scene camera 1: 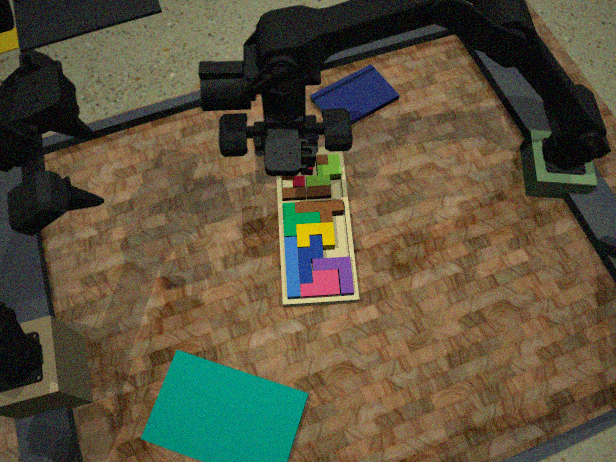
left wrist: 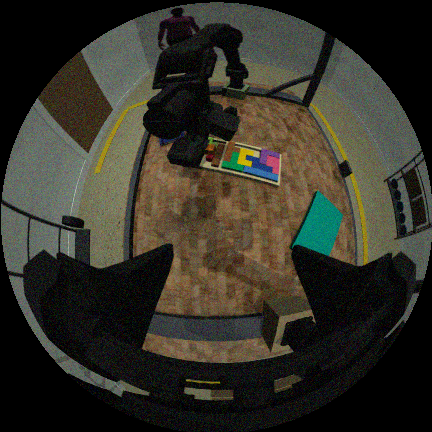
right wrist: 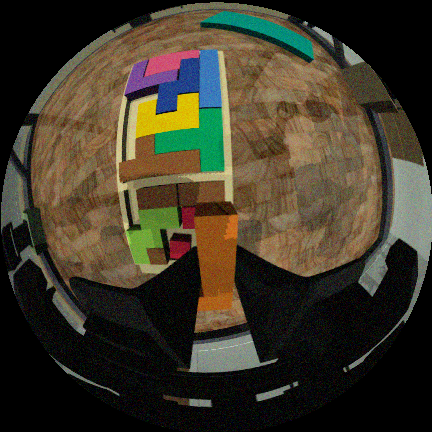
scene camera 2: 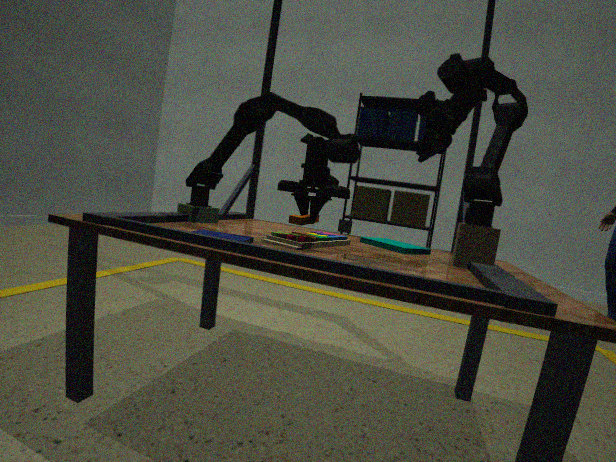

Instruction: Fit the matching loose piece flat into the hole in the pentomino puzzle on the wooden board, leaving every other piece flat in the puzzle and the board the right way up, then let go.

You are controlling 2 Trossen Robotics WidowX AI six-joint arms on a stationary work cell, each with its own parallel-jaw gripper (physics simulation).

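Where they show: left gripper, fingertip midpoint: (scene camera 1: 96,168) (left wrist: 235,251) (scene camera 2: 418,158); right gripper, fingertip midpoint: (left wrist: 201,150) (right wrist: 214,251) (scene camera 2: 308,223); left arm's base at its link origin: (scene camera 1: 16,362) (left wrist: 296,331) (scene camera 2: 478,225); right arm's base at its link origin: (scene camera 1: 563,156) (left wrist: 235,85) (right wrist: 27,232) (scene camera 2: 198,205).
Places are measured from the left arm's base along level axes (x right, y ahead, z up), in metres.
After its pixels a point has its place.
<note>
The wooden board (scene camera 1: 320,301) {z -0.100, x 0.001, y 0.404 m} (right wrist: 227,140) {z -0.100, x -0.142, y 0.382 m} lies right side up, with flat coloured pieces such as the yellow piece (scene camera 1: 315,230) {z -0.091, x -0.107, y 0.429 m} (right wrist: 170,118) {z -0.090, x -0.109, y 0.424 m} and the purple piece (scene camera 1: 346,274) {z -0.091, x -0.025, y 0.453 m} in its larger compartment. A pale L-like hole (scene camera 1: 341,235) {z -0.110, x -0.096, y 0.469 m} (right wrist: 131,117) {z -0.110, x -0.077, y 0.468 m} runs along that compartment's side wall. My right gripper (right wrist: 214,251) {z -0.054, x -0.216, y 0.415 m} is shut on an orange piece (right wrist: 215,250) {z -0.032, x -0.203, y 0.413 m} (scene camera 2: 302,219) {z -0.043, x -0.257, y 0.415 m}, held above the smaller compartment. The orange piece's full outline is partly hidden by the fingers. My left gripper (scene camera 1: 96,168) {z 0.142, x -0.152, y 0.177 m} (left wrist: 235,251) {z 0.142, x -0.152, y 0.177 m} is open and empty, left of the board in scene camera 1.
The smaller compartment holds brown, lime (right wrist: 159,217) {z -0.090, x -0.191, y 0.457 m} and crimson (right wrist: 180,247) {z -0.091, x -0.224, y 0.449 m} pieces. A teal slab (scene camera 1: 225,407) {z -0.098, x 0.111, y 0.234 m} (left wrist: 320,222) {z -0.098, x 0.118, y 0.249 m} lies at the lower left in scene camera 1. A blue tray-like slab (scene camera 1: 357,92) {z -0.104, x -0.354, y 0.584 m} (scene camera 2: 222,236) {z -0.104, x -0.365, y 0.563 m} lies behind the right gripper. Dark rails edge the table.
</note>
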